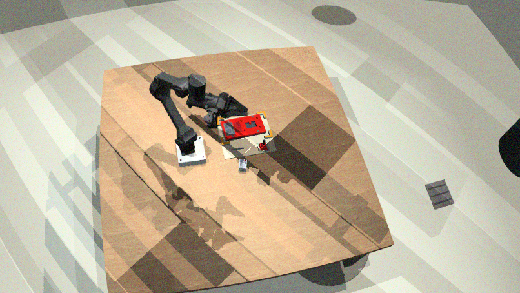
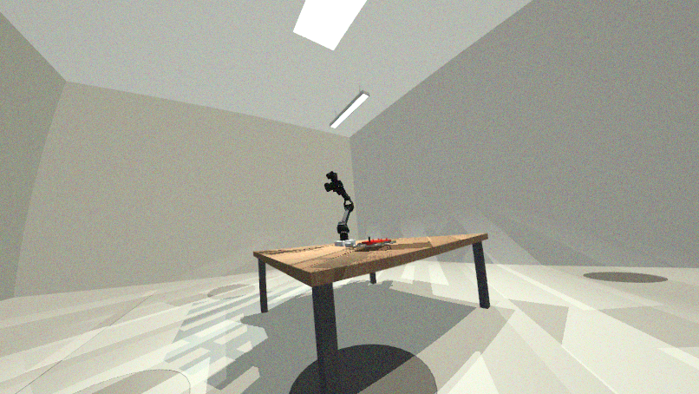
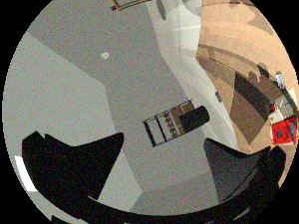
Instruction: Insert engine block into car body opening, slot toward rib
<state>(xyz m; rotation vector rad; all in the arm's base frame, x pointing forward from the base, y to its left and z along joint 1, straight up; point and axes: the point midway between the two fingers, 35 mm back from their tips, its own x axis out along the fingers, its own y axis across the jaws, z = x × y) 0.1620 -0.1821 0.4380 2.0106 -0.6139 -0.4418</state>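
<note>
Right now the grey engine block is 47 cm below my gripper tip, 5 cm to the left of it and 3 cm ahead of it.
</note>
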